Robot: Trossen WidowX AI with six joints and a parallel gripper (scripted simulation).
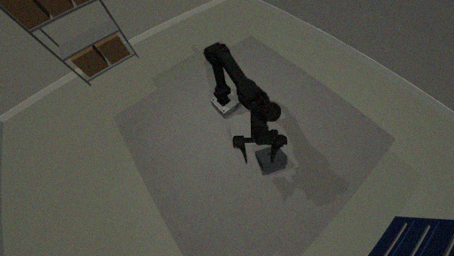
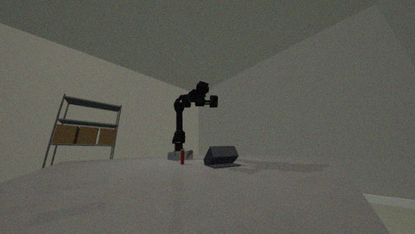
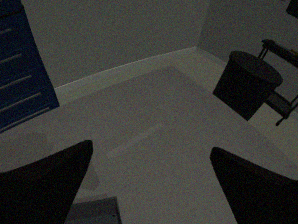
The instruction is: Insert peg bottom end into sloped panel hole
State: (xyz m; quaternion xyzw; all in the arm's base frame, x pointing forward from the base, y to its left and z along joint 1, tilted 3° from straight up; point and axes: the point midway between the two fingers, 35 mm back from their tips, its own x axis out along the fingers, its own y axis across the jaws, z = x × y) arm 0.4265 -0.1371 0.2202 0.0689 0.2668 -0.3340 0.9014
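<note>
The red peg lies 22 cm below my gripper tip, 18 cm behind it and 3 cm to the left of it. Also, from my gripper tip: dark sloped panel: 24 cm below, 13 cm to the left.
</note>
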